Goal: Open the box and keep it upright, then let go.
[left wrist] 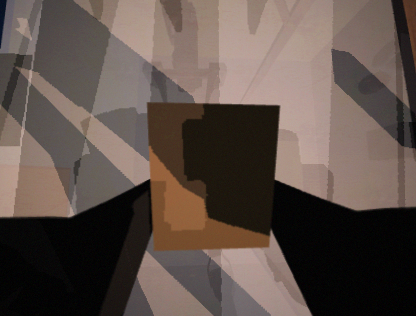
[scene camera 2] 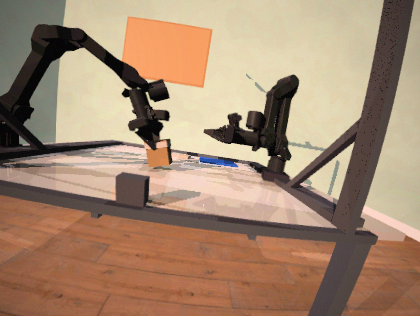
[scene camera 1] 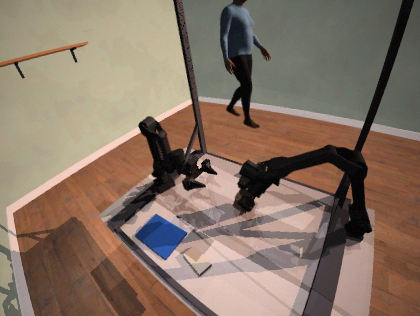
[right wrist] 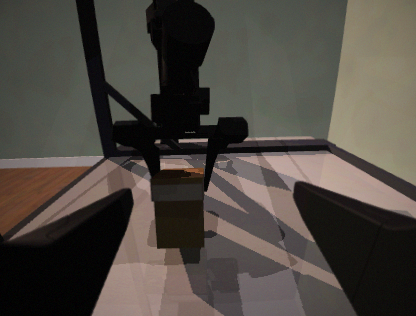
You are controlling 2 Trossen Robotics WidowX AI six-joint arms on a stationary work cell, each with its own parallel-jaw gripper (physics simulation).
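Places are measured from the left arm's base along level axes (x back, y left, z down), in metres.
Pixels of known places: left gripper, fingertip midpoint: (left wrist: 209, 180) (scene camera 2: 156, 148) (right wrist: 182, 192); right gripper, fingertip midpoint: (scene camera 2: 203, 131) (scene camera 1: 211, 179) (right wrist: 214, 192); left arm's base, origin of the base link: (scene camera 2: 3, 145) (scene camera 1: 354, 231); right arm's base, origin of the base link: (scene camera 2: 275, 171) (scene camera 1: 163, 180).
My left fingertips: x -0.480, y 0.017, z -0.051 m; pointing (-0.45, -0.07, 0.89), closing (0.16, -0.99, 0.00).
Observation:
For each thing: its top centre in the pictures, then the offset to it from my left fingertips. Level surfaces: height alone.
- brown box, middle of its top: (right wrist: 179, 170) (scene camera 2: 161, 138) dx -0.011, dy -0.002, dz -0.039 m
- flat blue panel, middle of its top: (scene camera 1: 160, 234) (scene camera 2: 217, 160) dx -0.313, dy +0.286, dz +0.063 m
- table, its level: dz +0.071 m
- small beige slab, middle of its top: (scene camera 1: 196, 259) (scene camera 2: 180, 154) dx -0.096, dy +0.316, dz +0.056 m
- grey block, middle of its top: (scene camera 2: 133, 175) dx -0.002, dy -0.294, dz +0.014 m
A brown box (scene camera 2: 159, 157) (left wrist: 220, 175) (right wrist: 180, 224) with a pale band round its upper part is near the middle of the table, mostly hidden in scene camera 1. Its top sits against the body and looks closed. It looks nearly upright, slightly tilted in scene camera 2; whether its base touches the table is unclear. My left gripper (scene camera 1: 245, 204) (scene camera 2: 156, 145) (left wrist: 209, 180) (right wrist: 182, 192) points down and is shut on the box's upper part. My right gripper (scene camera 1: 210, 179) (scene camera 2: 206, 132) is open and empty, apart from the box and facing it.
A flat blue panel (scene camera 1: 161, 236) (scene camera 2: 218, 161) lies on the table (scene camera 1: 260, 280), with a small beige slab (scene camera 1: 198, 260) beside it. A grey block (scene camera 2: 132, 190) is at the near edge in scene camera 2. Dark frame posts (scene camera 1: 190, 75) (scene camera 2: 372, 95) rise at the table's sides.

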